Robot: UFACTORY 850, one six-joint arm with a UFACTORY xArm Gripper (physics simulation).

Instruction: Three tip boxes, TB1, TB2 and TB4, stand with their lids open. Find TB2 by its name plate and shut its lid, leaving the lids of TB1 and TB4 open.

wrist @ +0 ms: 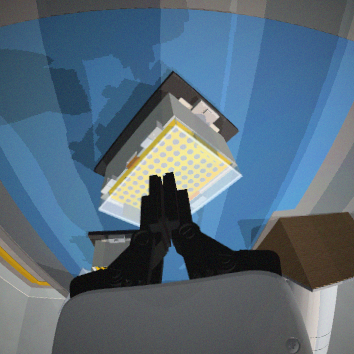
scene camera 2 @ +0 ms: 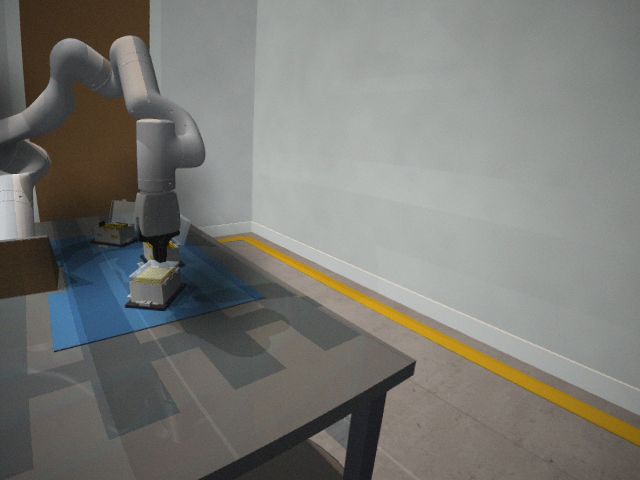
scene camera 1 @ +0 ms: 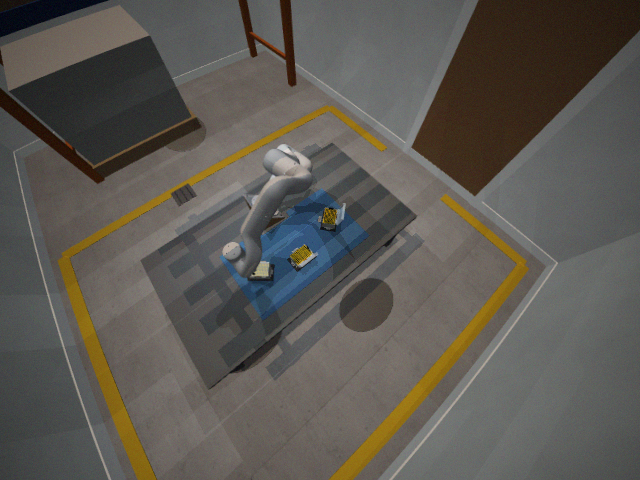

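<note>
The nearest tip box point(scene camera 1: 262, 270) point(scene camera 2: 148, 292) point(wrist: 152, 117) stands on the blue mat. Its clear lid point(wrist: 231, 176) lies over the pale yellow tip rack, low and nearly flat; whether it is fully down cannot be told. My gripper point(scene camera 2: 160, 259) point(wrist: 164, 187) is shut and empty, pointing down, its tips at or just above this lid. In scene camera 1 the arm hides it. The middle tip box point(scene camera 1: 301, 255) point(wrist: 111, 248) stands behind, its lid point(scene camera 2: 184, 230) open. The far tip box point(scene camera 1: 329, 219) point(scene camera 2: 113, 234) has its lid point(scene camera 1: 342, 213) point(scene camera 2: 123, 211) upright. No name plate is legible.
The blue mat point(scene camera 1: 271, 307) point(scene camera 2: 98, 330) point(wrist: 200, 30) lies on the grey table point(scene camera 1: 191, 335) point(scene camera 2: 310, 403). A brown block point(scene camera 2: 25, 266) point(wrist: 320, 245) stands beside the mat on the arm base's side. The middle box is close behind the gripper.
</note>
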